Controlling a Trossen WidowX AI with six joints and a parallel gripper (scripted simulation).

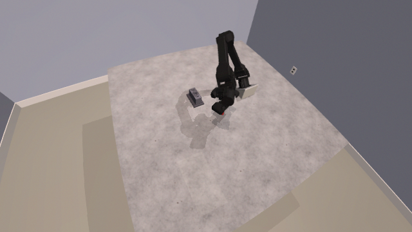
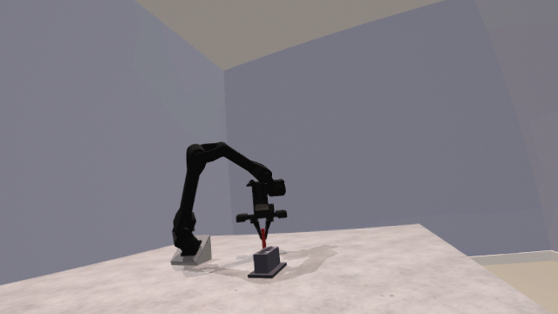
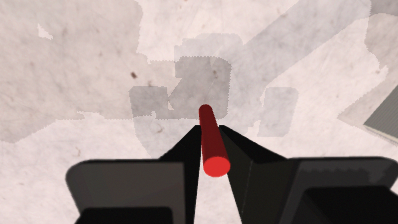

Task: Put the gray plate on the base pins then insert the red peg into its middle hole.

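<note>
Now: the gray plate 80 mm ahead of my gripper tip, 190 mm to the right of it and 10 mm below it. Round my gripper tip: dark flat base 80 mm ahead, 190 mm to the right, 50 mm below; red peg right at my gripper tip.
</note>
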